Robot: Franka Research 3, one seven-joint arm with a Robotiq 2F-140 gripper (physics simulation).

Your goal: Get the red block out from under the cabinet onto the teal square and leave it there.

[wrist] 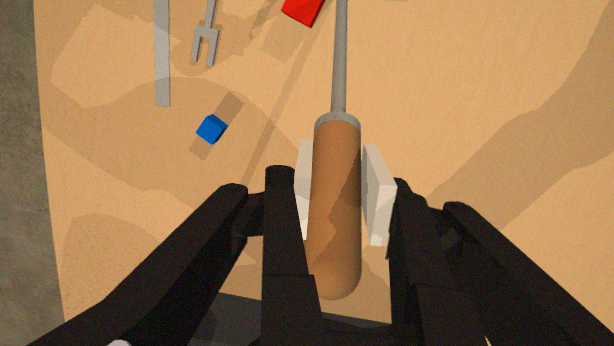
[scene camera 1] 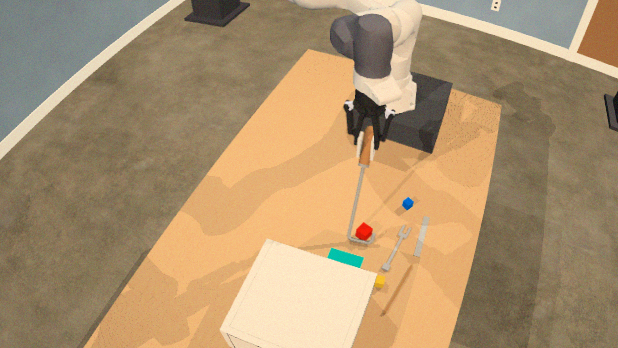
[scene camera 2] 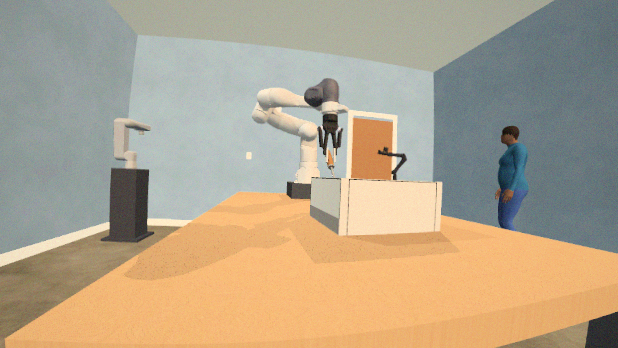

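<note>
My gripper (scene camera 1: 366, 145) (scene camera 2: 330, 157) (wrist: 335, 164) is shut on the brown handle of a hook tool, well above the table. The tool's grey rod (scene camera 1: 356, 200) (wrist: 339, 60) slopes down to a bent end toward the cabinet. The red block (scene camera 1: 364, 231) (wrist: 303, 9) is outside the cabinet and shows within the bend of the hook, on the robot's side of its crosspiece; I cannot tell whether it rests on the table. The teal square (scene camera 1: 345, 257) lies at the near edge of the white cabinet (scene camera 1: 305, 295) (scene camera 2: 390, 205), which hides part of it. The red block appears off the square.
A blue block (scene camera 1: 408, 203) (wrist: 212, 129) lies right of the tool in scene camera 1. A grey fork tool (scene camera 1: 395, 251) (wrist: 205, 32), a flat grey strip (scene camera 1: 422, 237) (wrist: 162, 55) and a thin brown stick (scene camera 1: 398, 290) lie farther right. A yellow block (scene camera 1: 380, 281) is beside the cabinet's corner.
</note>
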